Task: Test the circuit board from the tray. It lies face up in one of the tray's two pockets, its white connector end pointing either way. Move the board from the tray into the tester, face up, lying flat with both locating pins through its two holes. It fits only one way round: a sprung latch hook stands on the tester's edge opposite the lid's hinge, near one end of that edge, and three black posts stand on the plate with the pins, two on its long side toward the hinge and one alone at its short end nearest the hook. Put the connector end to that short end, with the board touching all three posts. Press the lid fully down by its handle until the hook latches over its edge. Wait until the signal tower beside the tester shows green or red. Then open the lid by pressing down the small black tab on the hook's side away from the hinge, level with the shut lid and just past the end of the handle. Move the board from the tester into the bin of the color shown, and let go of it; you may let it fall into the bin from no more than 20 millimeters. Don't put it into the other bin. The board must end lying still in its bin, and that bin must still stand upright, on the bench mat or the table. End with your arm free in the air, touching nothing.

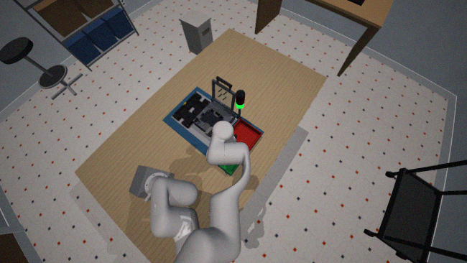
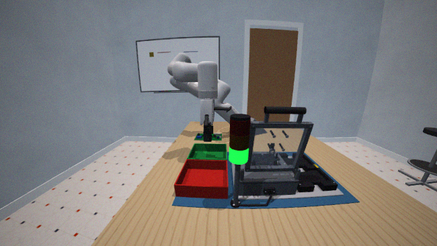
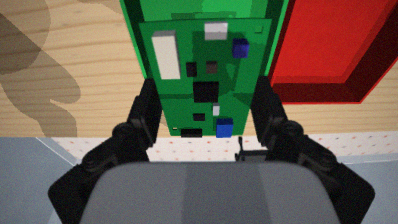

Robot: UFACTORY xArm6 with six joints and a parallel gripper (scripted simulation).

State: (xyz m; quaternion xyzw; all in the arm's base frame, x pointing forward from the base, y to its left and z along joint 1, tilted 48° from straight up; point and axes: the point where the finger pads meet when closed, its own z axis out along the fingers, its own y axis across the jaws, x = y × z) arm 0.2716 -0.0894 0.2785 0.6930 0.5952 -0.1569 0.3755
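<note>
Now: hand 10 mm above the green circuit board. Also, from my hand: green bin 110 mm below; then red bin 140 mm ahead, 110 mm below, 40 mm to the right; then plate 170 mm to the left, 160 mm ahead, 50 mm below.
</note>
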